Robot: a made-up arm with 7 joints. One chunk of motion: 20 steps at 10 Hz.
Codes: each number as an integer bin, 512 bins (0 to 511) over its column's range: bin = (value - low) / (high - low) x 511, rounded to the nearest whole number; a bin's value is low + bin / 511 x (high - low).
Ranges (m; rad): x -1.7..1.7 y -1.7..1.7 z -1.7..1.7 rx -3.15..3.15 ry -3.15..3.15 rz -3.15..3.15
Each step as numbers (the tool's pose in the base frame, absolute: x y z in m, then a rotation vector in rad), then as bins.
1 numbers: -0.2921 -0.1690 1.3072 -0.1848 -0.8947 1.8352
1 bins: 212 230 452 241 183 404
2 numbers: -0.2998 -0.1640 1.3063 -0.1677 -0.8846 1.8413
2 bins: 210 231 452 242 184 405
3 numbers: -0.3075 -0.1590 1.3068 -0.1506 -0.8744 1.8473
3 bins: 209 232 452 243 185 405
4 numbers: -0.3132 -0.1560 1.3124 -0.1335 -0.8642 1.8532
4 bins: 208 232 453 245 185 406
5 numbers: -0.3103 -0.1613 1.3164 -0.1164 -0.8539 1.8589
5 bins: 209 231 453 246 186 406
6 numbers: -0.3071 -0.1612 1.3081 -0.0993 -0.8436 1.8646
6 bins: 209 231 452 247 187 407
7 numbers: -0.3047 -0.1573 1.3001 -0.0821 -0.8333 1.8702
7 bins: 210 232 451 249 188 407
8 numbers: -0.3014 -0.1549 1.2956 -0.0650 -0.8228 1.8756
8 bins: 210 232 450 250 189 408
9 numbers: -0.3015 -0.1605 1.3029 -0.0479 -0.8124 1.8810
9 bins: 210 231 451 252 190 408
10 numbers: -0.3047 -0.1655 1.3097 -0.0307 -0.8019 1.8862
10 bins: 210 231 452 253 190 408
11 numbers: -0.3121 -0.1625 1.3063 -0.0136 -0.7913 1.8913
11 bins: 209 231 452 254 191 409
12 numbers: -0.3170 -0.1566 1.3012 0.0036 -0.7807 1.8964
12 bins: 208 232 451 256 192 409
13 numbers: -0.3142 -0.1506 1.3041 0.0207 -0.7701 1.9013
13 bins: 208 233 451 257 193 410
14 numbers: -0.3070 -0.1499 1.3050 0.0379 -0.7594 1.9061
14 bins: 209 233 452 259 194 410
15 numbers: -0.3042 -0.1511 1.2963 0.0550 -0.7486 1.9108
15 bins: 210 233 450 260 195 410
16 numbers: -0.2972 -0.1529 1.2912 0.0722 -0.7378 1.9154
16 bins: 211 233 450 261 196 411
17 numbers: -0.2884 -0.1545 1.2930 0.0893 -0.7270 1.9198
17 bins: 212 232 450 263 197 411
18 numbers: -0.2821 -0.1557 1.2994 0.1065 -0.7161 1.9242
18 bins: 213 232 451 264 197 412
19 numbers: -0.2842 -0.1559 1.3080 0.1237 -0.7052 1.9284
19 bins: 213 232 452 266 198 412
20 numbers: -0.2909 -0.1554 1.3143 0.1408 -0.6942 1.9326
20 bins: 212 232 453 267 199 412
